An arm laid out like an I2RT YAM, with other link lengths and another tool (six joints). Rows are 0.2 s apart.
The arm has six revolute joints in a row. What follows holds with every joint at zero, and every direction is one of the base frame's.
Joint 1 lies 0.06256 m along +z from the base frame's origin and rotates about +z.
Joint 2 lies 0.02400 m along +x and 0.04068 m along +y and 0.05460 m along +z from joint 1 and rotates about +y.
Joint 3 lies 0.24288 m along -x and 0.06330 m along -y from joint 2 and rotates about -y.
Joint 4 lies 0.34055 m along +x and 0.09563 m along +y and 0.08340 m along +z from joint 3 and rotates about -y.
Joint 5 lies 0.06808 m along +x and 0.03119 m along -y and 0.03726 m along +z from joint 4 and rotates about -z.
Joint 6 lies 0.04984 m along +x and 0.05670 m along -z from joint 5 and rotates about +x.
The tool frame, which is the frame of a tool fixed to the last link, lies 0.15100 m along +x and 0.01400 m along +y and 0.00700 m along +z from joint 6; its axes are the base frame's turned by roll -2.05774, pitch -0.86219 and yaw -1.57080 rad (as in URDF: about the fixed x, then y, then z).
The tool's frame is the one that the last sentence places.
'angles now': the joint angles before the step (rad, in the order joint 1, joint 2, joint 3, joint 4, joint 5, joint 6). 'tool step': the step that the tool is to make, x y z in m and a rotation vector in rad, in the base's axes. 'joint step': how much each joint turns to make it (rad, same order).
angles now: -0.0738 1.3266 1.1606 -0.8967 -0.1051 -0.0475
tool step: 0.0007 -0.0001 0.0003 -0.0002 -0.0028 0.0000
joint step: -0.0001 0.0001 0.0000 0.0029 -0.0001 -0.0001
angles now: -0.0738 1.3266 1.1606 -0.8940 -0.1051 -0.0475
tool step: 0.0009 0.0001 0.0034 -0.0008 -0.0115 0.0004
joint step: 0.0004 -0.0069 0.0000 0.0046 -0.0001 0.0000
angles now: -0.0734 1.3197 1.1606 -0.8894 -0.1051 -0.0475
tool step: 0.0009 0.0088 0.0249 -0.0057 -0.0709 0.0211
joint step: 0.0206 -0.0535 0.0018 0.0157 0.0008 -0.0011
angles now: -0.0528 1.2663 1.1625 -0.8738 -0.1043 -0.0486
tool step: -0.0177 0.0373 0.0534 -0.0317 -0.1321 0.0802
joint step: 0.1049 -0.1339 0.0001 -0.0019 0.0400 0.0000
